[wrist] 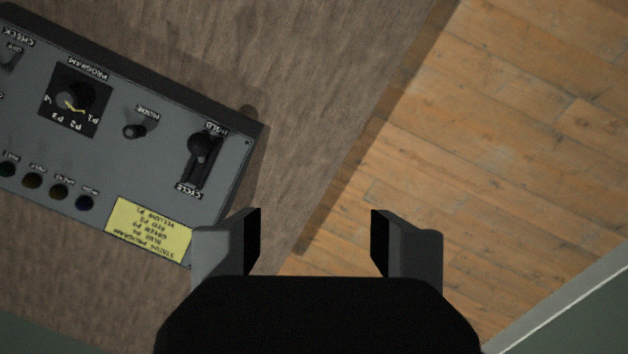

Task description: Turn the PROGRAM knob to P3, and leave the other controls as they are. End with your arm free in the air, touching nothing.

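Places are measured from the arm's base along level axes (x ahead, y left, z up), in centimetres.
Pixels of known places: gripper, fingertip midpoint: (315, 232).
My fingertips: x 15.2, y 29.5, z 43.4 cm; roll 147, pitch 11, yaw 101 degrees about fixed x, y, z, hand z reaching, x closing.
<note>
Ahead of a thing's pixels: the offset from my fingertips to its top centre. "pt": to the spot under its first point. Level surfaces: height alone.
The PROGRAM knob @[dx +26.8, dy -46.7, dz -41.1 cm] (66, 100) is a dark round knob on a black square plate @[pt dx +31.2, dy -42.5, dz -43.4 cm] (97, 125) at the upper left, on a grey control panel (145, 170). Its yellow pointer line runs toward the P1 label. The labels P1, P2, P3 and P4 curve along the plate and look upside down here. My gripper (315, 232) is open and empty. It is in the air, to the lower right of the panel in the view, well away from the knob.
The MODE switch @[dx +29.9, dy -35.1, dz -40.1 cm] (134, 131) and the HOLD/CYCLE lever @[dx +26.2, dy -22.1, dz -37.7 cm] (201, 145) stand right of the knob. Several round lamps, a blue one @[pt dx +42.8, dy -41.2, dz -35.7 cm] (84, 202) among them, and a yellow label @[pt dx +46.2, dy -29.8, dz -36.9 cm] (149, 229) lie along the lower edge. The panel rests on a brown table @[dz -54.2 cm] (310, 90) beside a wooden floor (490, 150).
</note>
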